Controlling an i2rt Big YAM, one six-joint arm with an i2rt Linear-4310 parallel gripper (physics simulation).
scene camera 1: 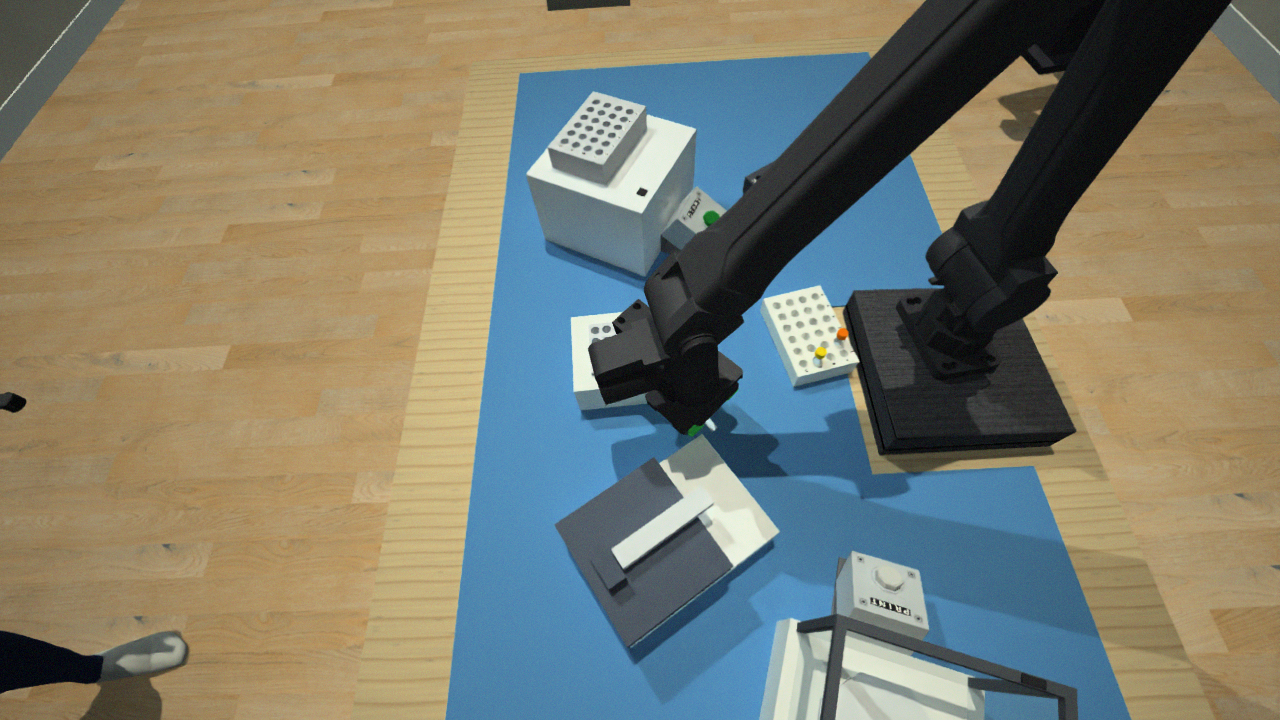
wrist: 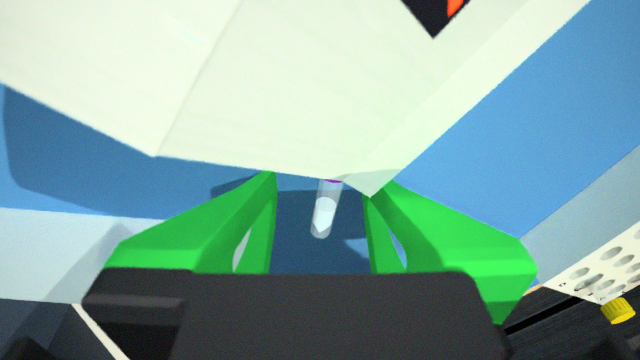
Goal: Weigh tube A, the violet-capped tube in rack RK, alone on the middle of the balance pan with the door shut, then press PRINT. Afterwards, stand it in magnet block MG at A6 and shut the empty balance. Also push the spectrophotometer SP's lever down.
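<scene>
The violet-capped tube (scene camera 1: pixel 710 424) (wrist: pixel 325 210) lies on the blue mat beside the white device with the orange display; in the wrist view a sliver of its violet cap shows at that device's edge. My gripper (scene camera 1: pixel 714 411) (wrist: pixel 319 179) is partly open and empty, its green fingers on either side of the tube in the wrist view; how high they are above the mat I cannot tell. The balance (scene camera 1: pixel 782 669), with a dark door frame, is partly in view beside the PRINT box (scene camera 1: pixel 886 586). The grey-and-white device with a white bar (scene camera 1: pixel 662 530) stands near the gripper.
A white rack (scene camera 1: pixel 787 340) (wrist: pixel 595 285) holds yellow- and orange-capped tubes beside the arm base (scene camera 1: pixel 1029 402). The display device (scene camera 1: pixel 586 389) (wrist: pixel 280 100) is partly hidden by the arm. A grey block (scene camera 1: pixel 586 162) sits on a white box (scene camera 1: pixel 590 223), near a green-button box (scene camera 1: pixel 684 231).
</scene>
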